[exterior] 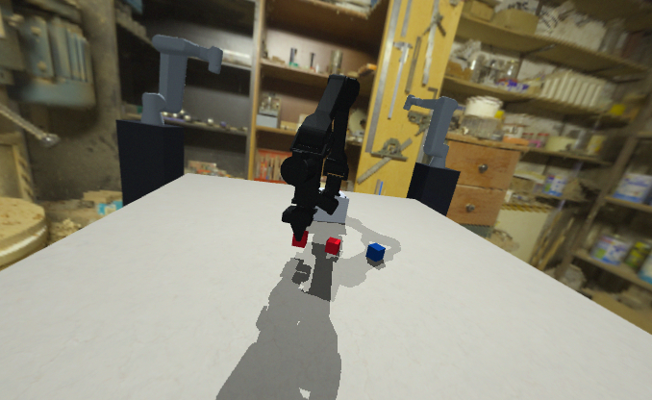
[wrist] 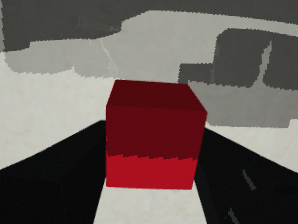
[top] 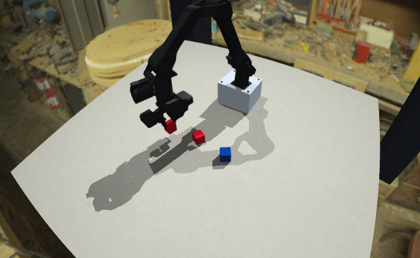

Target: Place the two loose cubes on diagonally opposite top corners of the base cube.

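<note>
Now: the blue cube 30 mm behind my gripper tip, 220 mm to the left of it and 30 mm below it.
</note>
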